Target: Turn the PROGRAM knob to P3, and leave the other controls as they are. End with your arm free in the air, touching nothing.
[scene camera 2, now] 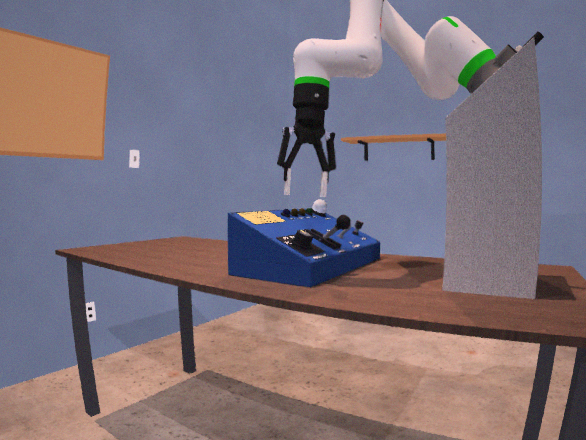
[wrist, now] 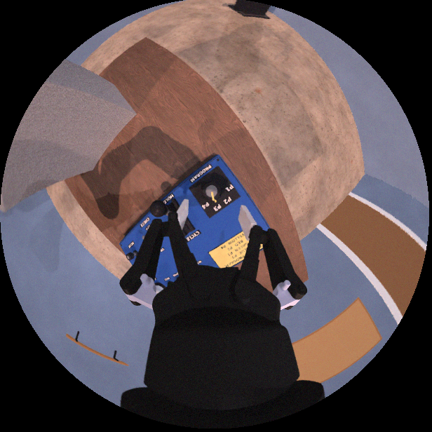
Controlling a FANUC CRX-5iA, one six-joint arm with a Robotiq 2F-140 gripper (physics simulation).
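Seen in the pictures: gripper, fingertip midpoint: [scene camera 2: 305,195]; arm's base, origin of the base link: [scene camera 2: 498,90].
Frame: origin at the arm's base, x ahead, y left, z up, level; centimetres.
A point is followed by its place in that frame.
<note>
The blue control box [scene camera 2: 270,257] {y 36.2, x 46.8, z -44.1 cm} [wrist: 202,225] stands on the table. Its PROGRAM knob [scene camera 2: 303,238] {y 29.9, x 41.5, z -39.3 cm} [wrist: 212,191] is round and dark with a grey centre. In the wrist view its yellow pointer [wrist: 214,197] points to the P3 label [wrist: 216,208], between P4 and P2. My gripper [scene camera 2: 305,195] {y 27.9, x 42.9, z -28.7 cm} [wrist: 213,209] is open and empty, in the air above the box, with its fingertips apart from the knob and the panel. A black ball-topped lever [scene camera 2: 343,221] {y 16.9, x 38.8, z -35.5 cm} [wrist: 158,208] stands beside the knob panel.
A white dome [scene camera 2: 320,206] {y -3.0, x 63.6, z -32.4 cm} and a row of small coloured buttons [scene camera 2: 298,212] {y 8.0, x 63.8, z -34.2 cm} are at the box's rear, below the fingertips. A yellow label [scene camera 2: 260,217] {y 29.0, x 58.8, z -34.9 cm} [wrist: 230,250] lies on the box. A tall grey pedestal [scene camera 2: 492,190] {y 14.6, x -1.5, z -26.7 cm} [wrist: 60,135] stands on the table [scene camera 2: 165,250] {y 30.6, x 114.8, z -50.3 cm} [wrist: 185,85].
</note>
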